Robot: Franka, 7 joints.
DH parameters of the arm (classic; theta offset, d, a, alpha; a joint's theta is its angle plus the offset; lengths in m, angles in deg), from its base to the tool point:
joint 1: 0 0.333 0 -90
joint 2: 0 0 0 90
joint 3: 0 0.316 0.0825 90
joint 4: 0 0 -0.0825 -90
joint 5: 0 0.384 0 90
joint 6: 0 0 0.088 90
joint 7: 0 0.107 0 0
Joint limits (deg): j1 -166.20..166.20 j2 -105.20..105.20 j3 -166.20..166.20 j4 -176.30..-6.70 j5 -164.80..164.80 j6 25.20..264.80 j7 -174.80..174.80
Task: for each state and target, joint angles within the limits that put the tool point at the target. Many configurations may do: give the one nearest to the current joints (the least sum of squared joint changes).
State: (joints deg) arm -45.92 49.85 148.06 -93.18 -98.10 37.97 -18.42
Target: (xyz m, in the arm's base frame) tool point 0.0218 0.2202 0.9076
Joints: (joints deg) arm -23.30 32.23 166.20 -88.15 -109.30 25.20 -18.42
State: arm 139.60 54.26 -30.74 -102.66 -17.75 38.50 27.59
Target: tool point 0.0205 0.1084 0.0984
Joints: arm 135.96 73.76 -16.82 -143.10 -7.60 42.40 27.59
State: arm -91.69 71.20 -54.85 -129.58 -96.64 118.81 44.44
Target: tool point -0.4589 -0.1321 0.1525
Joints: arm -85.70 67.21 -59.95 -134.72 -95.62 115.95 44.44
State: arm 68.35 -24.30 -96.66 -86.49 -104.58 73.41 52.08
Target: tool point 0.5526 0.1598 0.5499
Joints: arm 92.47 3.64 -67.73 -113.21 -103.31 93.20 52.08
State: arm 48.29 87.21 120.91 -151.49 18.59 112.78 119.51
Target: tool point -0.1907 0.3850 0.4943
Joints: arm 24.81 95.62 108.05 -135.12 17.45 114.13 119.51
